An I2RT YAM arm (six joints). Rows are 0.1 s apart.
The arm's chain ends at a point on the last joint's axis. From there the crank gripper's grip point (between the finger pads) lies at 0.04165 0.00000 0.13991 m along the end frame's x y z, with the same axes.
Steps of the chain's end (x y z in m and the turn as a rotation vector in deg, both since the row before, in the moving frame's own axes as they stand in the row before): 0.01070 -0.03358 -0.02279 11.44 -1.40 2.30; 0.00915 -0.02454 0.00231 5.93 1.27 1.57; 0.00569 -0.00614 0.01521 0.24 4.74 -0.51; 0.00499 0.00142 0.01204 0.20 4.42 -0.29; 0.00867 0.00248 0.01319 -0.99 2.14 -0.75; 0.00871 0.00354 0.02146 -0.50 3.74 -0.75; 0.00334 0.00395 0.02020 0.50 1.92 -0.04; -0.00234 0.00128 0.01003 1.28 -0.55 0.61; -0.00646 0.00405 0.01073 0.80 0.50 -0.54
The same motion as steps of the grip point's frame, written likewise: 0.00782 -0.05983 -0.02443 11.44 -1.40 2.30; 0.01242 -0.03776 0.00066 5.93 1.27 1.57; 0.01710 -0.00714 0.01129 0.24 4.74 -0.51; 0.01565 0.00070 0.00841 0.20 4.42 -0.29; 0.01388 0.00430 0.01152 -0.99 2.14 -0.75; 0.01775 0.00414 0.01844 -0.50 3.74 -0.75; 0.00800 0.00270 0.01872 0.50 1.92 -0.04; -0.00367 -0.00141 0.01039 1.28 -0.55 0.61; -0.00525 0.00170 0.01034 0.80 0.50 -0.54
